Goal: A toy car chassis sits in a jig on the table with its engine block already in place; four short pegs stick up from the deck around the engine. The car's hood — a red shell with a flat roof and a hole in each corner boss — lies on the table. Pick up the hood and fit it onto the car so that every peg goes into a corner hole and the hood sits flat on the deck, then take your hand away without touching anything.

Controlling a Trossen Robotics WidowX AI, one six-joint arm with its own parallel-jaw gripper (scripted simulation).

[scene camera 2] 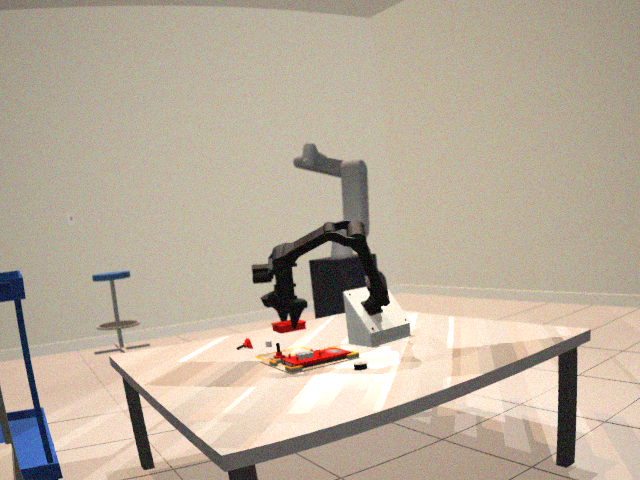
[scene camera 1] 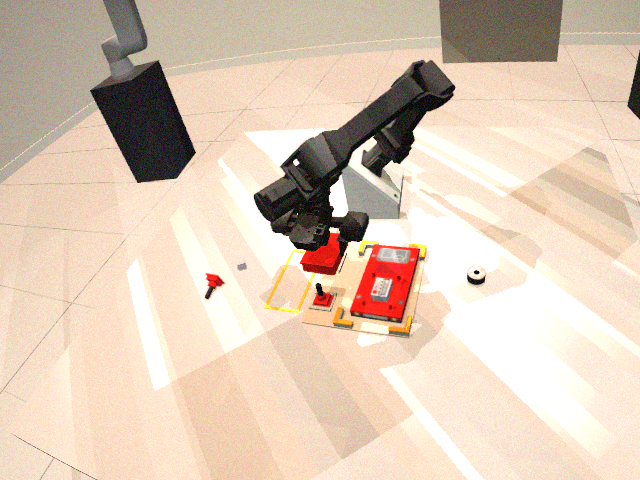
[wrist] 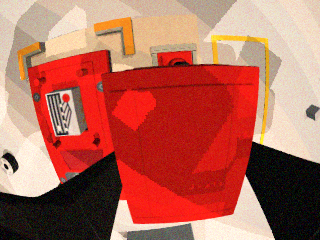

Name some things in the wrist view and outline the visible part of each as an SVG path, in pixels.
My gripper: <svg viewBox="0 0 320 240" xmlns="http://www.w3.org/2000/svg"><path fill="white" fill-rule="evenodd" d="M115 151L109 153L100 161L96 161L91 167L72 177L71 180L57 185L56 188L52 188L51 191L45 192L41 196L27 197L0 192L0 240L111 240L113 224L115 224L113 221L116 219L117 205L120 203L121 191L123 191ZM252 141L247 171L245 171L247 176L245 177L247 177L249 184L251 184L260 207L263 208L261 211L264 212L265 219L267 219L267 223L271 227L275 240L320 240L320 164L305 160L303 157L292 156L291 153L281 152L279 149L269 148L267 145L256 143L256 141L253 143Z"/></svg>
A red hood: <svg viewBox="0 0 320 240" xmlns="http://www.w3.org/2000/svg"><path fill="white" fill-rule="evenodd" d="M260 67L256 67L256 65L255 67L248 67L248 65L240 67L240 65L228 64L151 65L151 67L139 67L121 72L101 73L105 108L107 108L109 129L111 129L121 187L123 187L125 197L127 197L129 213L131 213L133 224L187 223L187 221L212 219L212 217L229 216L235 213L240 189L244 183L245 171L247 171L249 153L251 153L253 129L255 129L257 101L259 101L257 100L257 95L259 95Z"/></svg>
A grey engine block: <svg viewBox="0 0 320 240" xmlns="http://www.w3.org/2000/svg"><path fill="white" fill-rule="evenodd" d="M80 85L79 87L57 89L57 91L49 92L45 95L55 136L80 136L85 131L85 128L87 128L83 103L81 103L83 97L81 97Z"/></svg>
